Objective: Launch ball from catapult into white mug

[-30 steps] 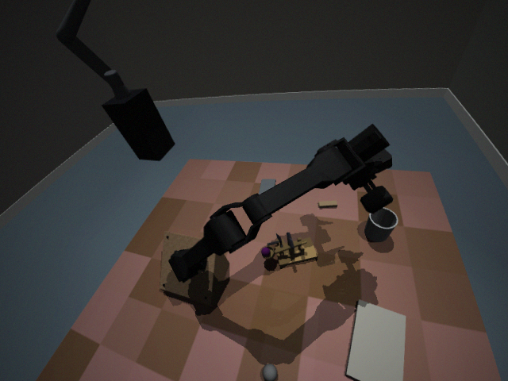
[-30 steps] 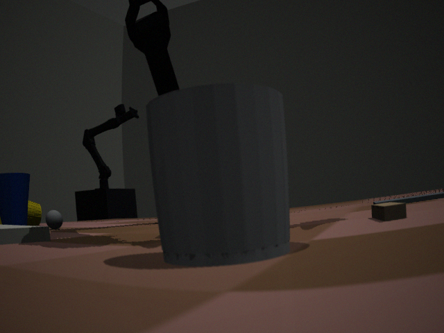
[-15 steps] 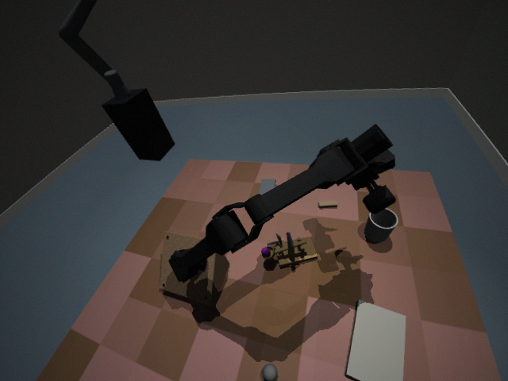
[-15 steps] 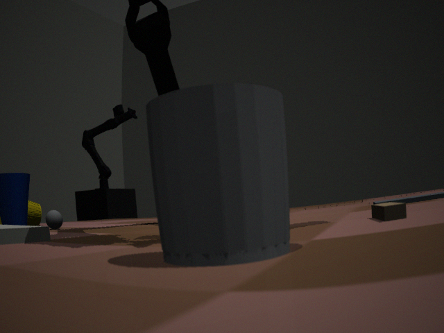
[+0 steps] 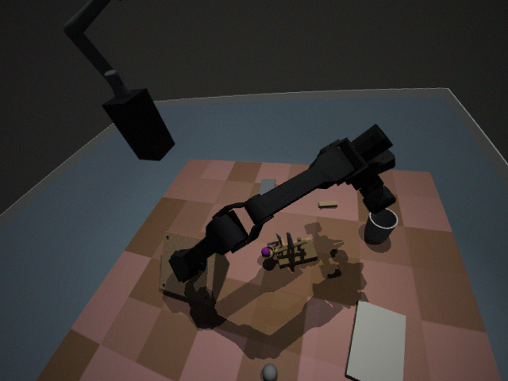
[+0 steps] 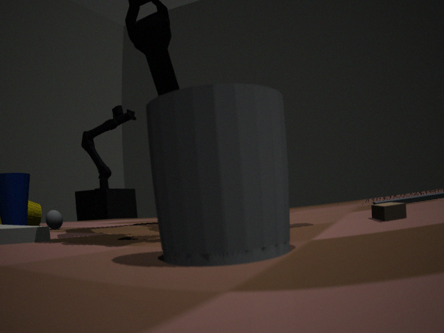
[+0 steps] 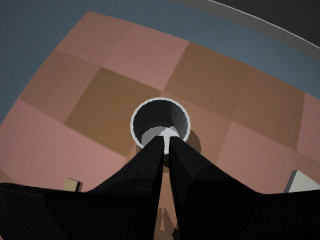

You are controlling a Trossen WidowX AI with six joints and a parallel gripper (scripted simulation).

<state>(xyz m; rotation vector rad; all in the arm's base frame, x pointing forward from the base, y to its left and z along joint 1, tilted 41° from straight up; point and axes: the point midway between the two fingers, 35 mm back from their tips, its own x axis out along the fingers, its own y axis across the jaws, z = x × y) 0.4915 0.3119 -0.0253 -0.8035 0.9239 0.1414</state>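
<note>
My gripper tip is now 32 cm past the purple ball, 21 cm above it and 16 cm to the left of it. Round my gripper tip: wooden catapult: 26 cm behind, 22 cm below, 12 cm to the right; white mug: 24 cm below, 6 cm ahead, 4 cm to the left; tan block: 26 cm below, 14 cm to the left, 13 cm behind.
</note>
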